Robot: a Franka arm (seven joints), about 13 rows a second.
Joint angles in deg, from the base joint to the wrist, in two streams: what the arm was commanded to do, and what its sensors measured. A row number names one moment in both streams.
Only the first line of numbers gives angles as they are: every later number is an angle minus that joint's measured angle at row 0.
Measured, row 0: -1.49, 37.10, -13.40, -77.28, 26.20, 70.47, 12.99
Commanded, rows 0 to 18: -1.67, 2.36, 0.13, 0.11, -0.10, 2.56, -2.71; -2.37, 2.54, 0.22, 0.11, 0.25, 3.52, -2.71; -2.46, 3.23, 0.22, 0.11, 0.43, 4.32, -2.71; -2.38, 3.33, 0.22, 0.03, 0.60, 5.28, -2.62; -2.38, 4.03, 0.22, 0.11, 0.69, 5.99, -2.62; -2.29, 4.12, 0.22, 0.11, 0.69, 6.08, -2.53; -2.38, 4.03, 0.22, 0.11, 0.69, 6.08, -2.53; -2.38, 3.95, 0.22, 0.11, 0.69, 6.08, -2.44; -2.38, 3.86, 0.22, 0.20, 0.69, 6.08, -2.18; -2.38, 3.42, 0.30, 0.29, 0.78, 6.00, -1.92; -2.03, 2.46, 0.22, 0.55, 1.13, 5.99, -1.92; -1.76, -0.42, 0.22, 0.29, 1.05, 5.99, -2.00; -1.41, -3.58, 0.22, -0.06, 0.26, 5.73, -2.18; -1.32, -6.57, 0.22, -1.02, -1.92, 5.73, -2.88; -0.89, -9.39, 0.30, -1.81, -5.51, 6.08, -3.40; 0.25, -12.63, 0.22, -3.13, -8.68, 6.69, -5.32; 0.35, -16.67, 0.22, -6.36, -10.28, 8.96, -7.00; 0.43, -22.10, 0.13, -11.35, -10.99, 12.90, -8.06; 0.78, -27.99, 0.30, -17.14, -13.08, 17.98, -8.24
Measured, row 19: -0.23, -15.99, 0.27, -3.58, -9.78, 9.67, -5.53
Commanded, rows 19 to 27: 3.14, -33.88, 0.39, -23.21, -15.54, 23.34, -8.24; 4.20, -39.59, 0.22, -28.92, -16.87, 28.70, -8.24; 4.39, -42.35, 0.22, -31.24, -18.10, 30.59, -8.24; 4.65, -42.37, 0.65, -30.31, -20.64, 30.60, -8.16; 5.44, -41.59, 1.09, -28.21, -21.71, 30.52, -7.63; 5.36, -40.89, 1.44, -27.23, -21.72, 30.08, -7.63; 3.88, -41.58, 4.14, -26.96, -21.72, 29.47, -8.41; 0.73, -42.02, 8.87, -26.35, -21.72, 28.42, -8.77; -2.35, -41.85, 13.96, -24.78, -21.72, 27.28, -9.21
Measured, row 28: 2.36, -41.54, 6.51, -26.69, -20.41, 28.48, -7.54
